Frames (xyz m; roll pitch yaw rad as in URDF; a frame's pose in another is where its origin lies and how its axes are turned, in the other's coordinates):
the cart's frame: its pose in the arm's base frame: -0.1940 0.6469 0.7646 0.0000 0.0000 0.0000
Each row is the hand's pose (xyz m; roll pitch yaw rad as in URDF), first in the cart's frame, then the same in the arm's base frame.
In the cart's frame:
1: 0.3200 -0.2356 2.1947 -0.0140 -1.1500 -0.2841
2: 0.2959 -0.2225 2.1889 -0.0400 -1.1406 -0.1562
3: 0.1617 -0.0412 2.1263 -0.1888 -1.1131 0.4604
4: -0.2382 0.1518 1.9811 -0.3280 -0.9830 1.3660
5: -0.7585 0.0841 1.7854 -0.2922 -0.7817 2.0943
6: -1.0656 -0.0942 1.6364 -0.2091 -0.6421 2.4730
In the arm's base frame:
1: 0.1260 0.4113 2.9593 -0.0140 -1.1500 -0.2841
2: 0.1019 0.4244 2.9535 -0.0400 -1.1406 -0.1562
3: -0.0323 0.6057 2.8909 -0.1888 -1.1131 0.4604
4: -0.4322 0.7987 2.7457 -0.3280 -0.9830 1.3660
5: -0.9525 0.7310 2.5500 -0.2922 -0.7817 2.0943
6: -1.2596 0.5527 2.4010 -0.2091 -0.6421 2.4730

